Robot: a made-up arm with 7 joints.
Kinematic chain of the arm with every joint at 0, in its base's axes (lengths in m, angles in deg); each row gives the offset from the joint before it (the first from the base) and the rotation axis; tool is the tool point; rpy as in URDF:
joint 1: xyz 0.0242 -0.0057 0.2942 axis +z
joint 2: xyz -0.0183 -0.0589 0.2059 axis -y
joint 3: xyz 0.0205 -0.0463 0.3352 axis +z
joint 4: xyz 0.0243 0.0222 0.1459 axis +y
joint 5: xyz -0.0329 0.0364 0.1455 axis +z
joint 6: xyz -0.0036 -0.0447 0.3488 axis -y
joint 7: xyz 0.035 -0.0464 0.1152 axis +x
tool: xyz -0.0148 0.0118 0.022 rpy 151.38 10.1 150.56
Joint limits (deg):
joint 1: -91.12..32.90
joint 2: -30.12..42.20
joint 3: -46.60..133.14
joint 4: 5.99..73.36
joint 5: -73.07..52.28
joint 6: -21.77..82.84
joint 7: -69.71..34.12
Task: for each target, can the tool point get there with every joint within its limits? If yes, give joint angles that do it. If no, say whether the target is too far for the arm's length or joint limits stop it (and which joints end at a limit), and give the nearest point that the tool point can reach.
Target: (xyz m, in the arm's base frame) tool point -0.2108 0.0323 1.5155
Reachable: yes | joints 4.52 33.62 21.97 35.33 26.20 -8.05 -51.65
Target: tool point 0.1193 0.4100 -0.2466
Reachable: no: joint limits stop it (at a limit: joint 2, joint 3, joint 4, joint 5, joint 6, joint 7) | nearest point 0.2054 0.7862 0.6227 | short by 0.951 m
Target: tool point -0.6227 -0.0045 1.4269
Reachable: yes | joints -2.33 32.89 82.78 17.08 -54.46 31.19 24.96
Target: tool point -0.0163 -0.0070 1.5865
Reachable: yes | joints -57.99 2.91 75.33 14.22 4.47 42.23 -45.89
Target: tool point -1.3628 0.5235 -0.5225
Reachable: no: too far | nearest point -0.7348 0.2839 0.6227 | short by 1.328 m
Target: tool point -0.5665 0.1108 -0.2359
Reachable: no: joint limits stop it (at a limit: joint 2, joint 3, joint 4, joint 5, joint 6, joint 7) | nearest point -0.7728 0.1515 0.6227 | short by 0.884 m
